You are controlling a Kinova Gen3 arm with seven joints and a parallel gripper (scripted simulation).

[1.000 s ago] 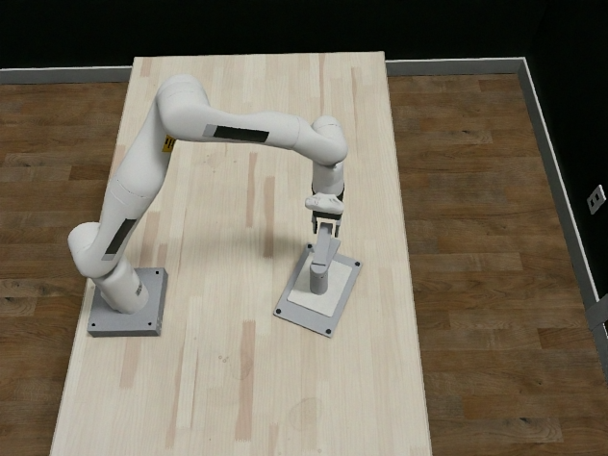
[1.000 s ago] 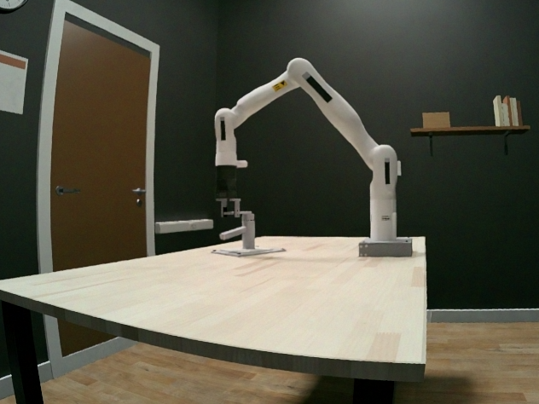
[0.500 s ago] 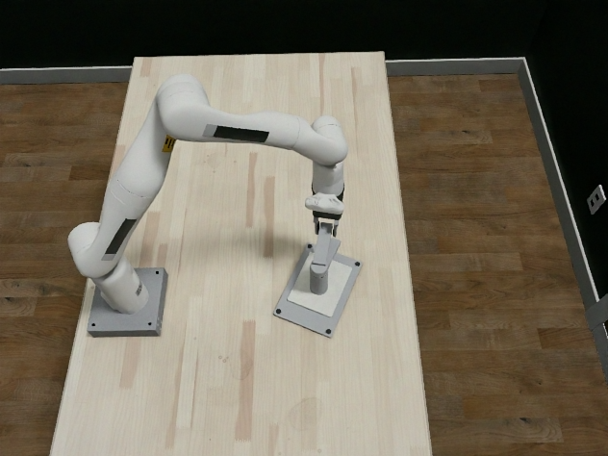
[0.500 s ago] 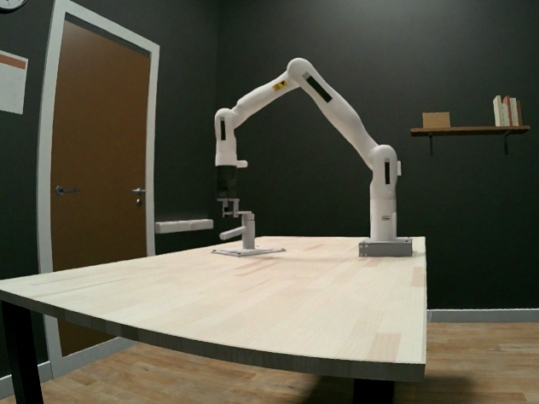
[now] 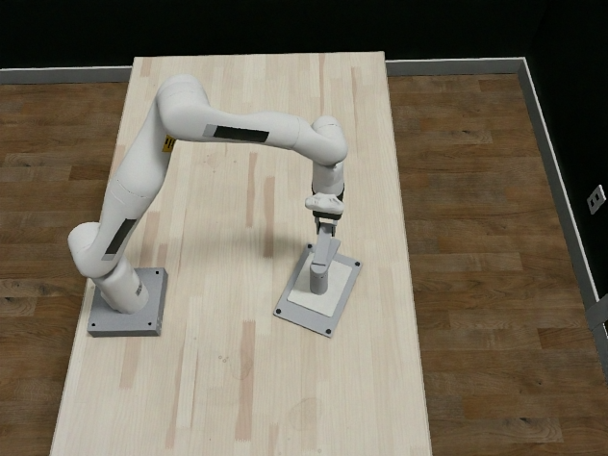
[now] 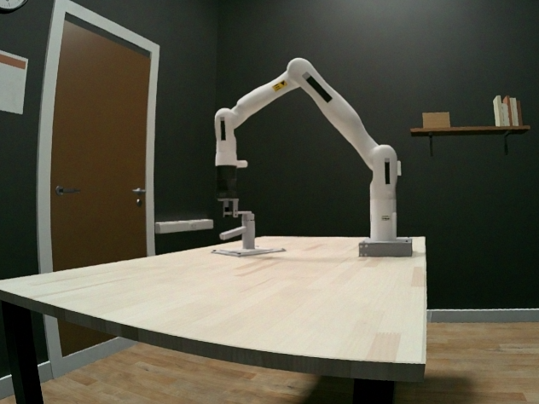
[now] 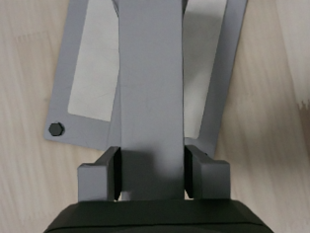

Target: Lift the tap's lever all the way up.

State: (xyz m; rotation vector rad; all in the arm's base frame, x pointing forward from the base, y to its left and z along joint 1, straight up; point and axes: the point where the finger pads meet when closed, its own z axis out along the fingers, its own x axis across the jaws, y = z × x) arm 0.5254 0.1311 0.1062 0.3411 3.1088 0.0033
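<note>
Now: hand 1 cm past the lever and 4 cm to the left of it. From my hand the other things lie so: base plate 2 cm behind, 10 cm to the right, 15 cm below; tap 1 cm behind, 7 cm to the right, 5 cm below.
</note>
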